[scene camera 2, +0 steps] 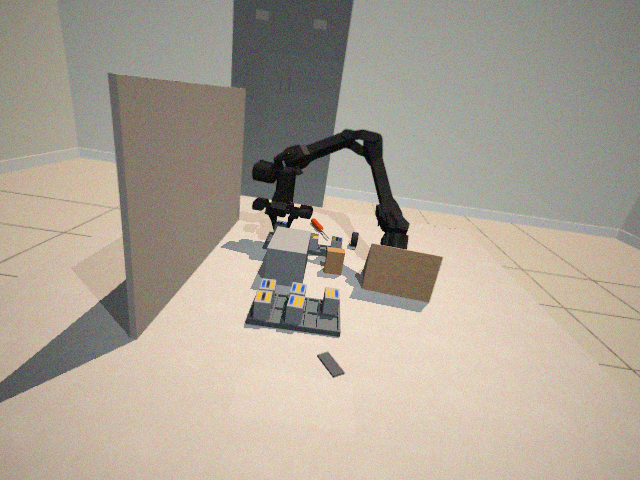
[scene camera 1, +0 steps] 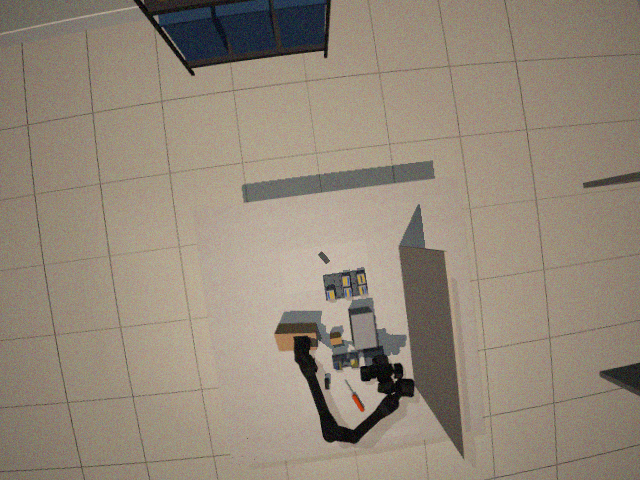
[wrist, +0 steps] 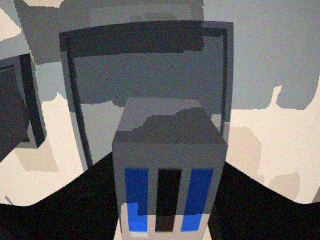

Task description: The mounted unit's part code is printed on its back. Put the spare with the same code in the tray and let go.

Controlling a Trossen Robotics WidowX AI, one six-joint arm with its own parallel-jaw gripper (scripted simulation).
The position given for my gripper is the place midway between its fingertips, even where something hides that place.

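My gripper [scene camera 2: 280, 232] is carrying a grey spare block.
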